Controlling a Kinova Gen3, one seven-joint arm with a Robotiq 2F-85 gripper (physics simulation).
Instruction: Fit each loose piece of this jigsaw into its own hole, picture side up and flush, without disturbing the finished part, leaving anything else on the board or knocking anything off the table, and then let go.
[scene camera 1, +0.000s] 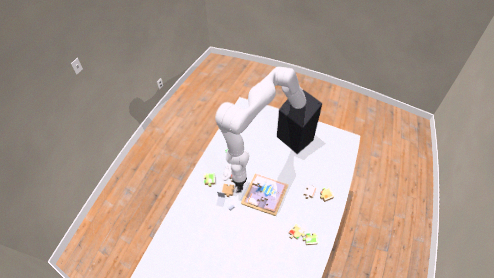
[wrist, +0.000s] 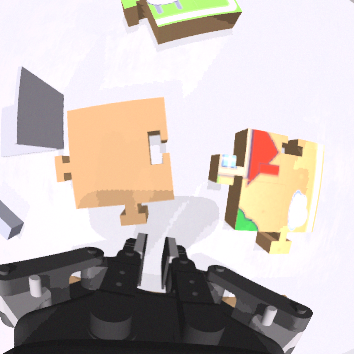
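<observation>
A loose jigsaw piece (scene camera 1: 228, 189) (wrist: 117, 155) lies with a plain orange-brown face up, left of the board. The wooden-framed jigsaw board (scene camera 1: 259, 209) holds a blue and yellow fish picture on lilac, with gaps. My gripper (scene camera 1: 238, 191) (wrist: 154, 247) is shut to a narrow gap with no piece visible between the fingertips. In the wrist view its tips are just below the plain piece's lower tab, apart from it. A red and yellow piece (wrist: 280, 185) lies picture up to the right in that view. A green sheep piece (scene camera 1: 209, 179) (wrist: 200, 15) lies further off.
A dark grey upright plate (scene camera 1: 221, 194) (wrist: 41, 112) and a small grey block (scene camera 1: 231, 207) (wrist: 11, 220) are near the plain piece. Right of the board are a pale piece (scene camera 1: 311, 190) and a yellow piece (scene camera 1: 326, 194). Two colourful pieces (scene camera 1: 296, 231) (scene camera 1: 310, 239) lie near the front right.
</observation>
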